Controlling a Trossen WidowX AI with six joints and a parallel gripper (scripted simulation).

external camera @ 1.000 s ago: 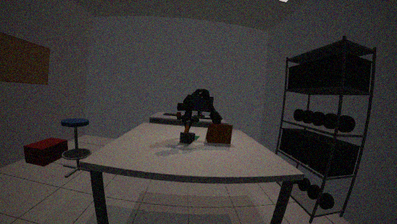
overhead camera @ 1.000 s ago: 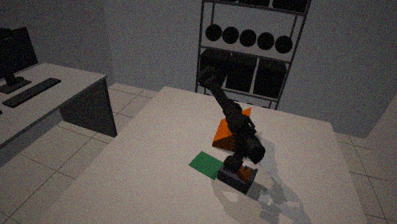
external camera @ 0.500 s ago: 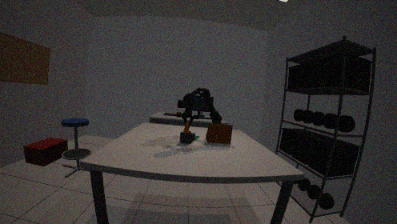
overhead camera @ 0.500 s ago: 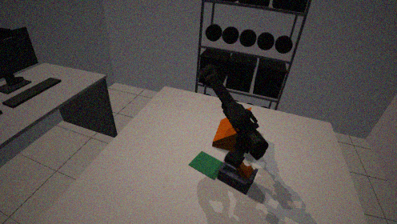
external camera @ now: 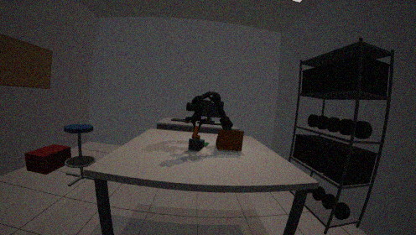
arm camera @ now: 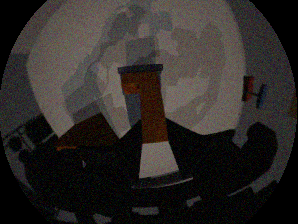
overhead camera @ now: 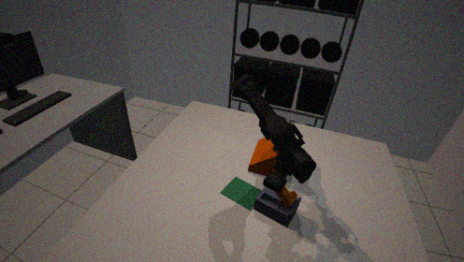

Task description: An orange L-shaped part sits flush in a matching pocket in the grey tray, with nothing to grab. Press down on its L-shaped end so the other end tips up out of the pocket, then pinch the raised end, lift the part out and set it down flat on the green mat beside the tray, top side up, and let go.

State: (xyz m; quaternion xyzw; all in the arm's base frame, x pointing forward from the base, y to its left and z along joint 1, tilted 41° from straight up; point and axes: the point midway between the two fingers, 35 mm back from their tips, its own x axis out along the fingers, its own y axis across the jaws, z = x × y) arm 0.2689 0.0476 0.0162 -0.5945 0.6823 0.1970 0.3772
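Now: the green mat 170 mm below my gripper tip, 130 mm to the right of it and 60 mm behind it. Round my gripper tip: orange L-shaped part (30 mm to the left, 30 mm below, 10 mm behind).
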